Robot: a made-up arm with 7 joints.
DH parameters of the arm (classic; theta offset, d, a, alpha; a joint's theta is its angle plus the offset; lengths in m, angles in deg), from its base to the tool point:
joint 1: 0 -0.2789 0.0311 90
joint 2: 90 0.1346 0.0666 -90
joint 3: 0 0.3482 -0.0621 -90
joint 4: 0 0.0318 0.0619 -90
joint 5: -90 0.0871 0.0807 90
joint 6: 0 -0.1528 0.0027 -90
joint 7: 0 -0.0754 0.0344 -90
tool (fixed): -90 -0.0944 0 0
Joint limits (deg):
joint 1: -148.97..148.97
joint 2: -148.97..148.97
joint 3: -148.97..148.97
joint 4: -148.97..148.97
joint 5: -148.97..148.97
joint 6: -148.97..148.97
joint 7: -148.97..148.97
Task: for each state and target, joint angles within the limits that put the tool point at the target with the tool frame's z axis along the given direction. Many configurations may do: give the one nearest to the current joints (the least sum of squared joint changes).
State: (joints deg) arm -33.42 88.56 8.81 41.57 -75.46 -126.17 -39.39
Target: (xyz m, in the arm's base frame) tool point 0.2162 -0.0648 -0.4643 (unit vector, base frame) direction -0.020 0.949 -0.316
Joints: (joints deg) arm 0.38 116.46 3.28 53.28 -107.70 -120.07 -22.51
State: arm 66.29 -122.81 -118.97 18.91 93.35 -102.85 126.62
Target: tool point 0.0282 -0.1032 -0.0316 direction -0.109 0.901 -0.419
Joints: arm 73.86 -90.19 -110.55 44.54 80.45 -86.65 132.49
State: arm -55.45 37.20 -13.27 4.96 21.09 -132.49 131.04
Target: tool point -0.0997 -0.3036 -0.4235 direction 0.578 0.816 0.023
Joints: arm -11.40 58.50 -10.24 56.71 65.28 -117.73 142.64
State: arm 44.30 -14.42 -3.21 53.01 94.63 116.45 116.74
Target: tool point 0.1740 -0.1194 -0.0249 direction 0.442 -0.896 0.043
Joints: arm 86.39 -0.66 3.29 9.46 74.88 72.90 63.56
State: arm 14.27 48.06 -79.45 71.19 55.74 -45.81 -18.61
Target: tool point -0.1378 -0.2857 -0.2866 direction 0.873 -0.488 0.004
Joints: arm 31.31 29.27 -73.63 32.53 33.48 -28.53 -5.94
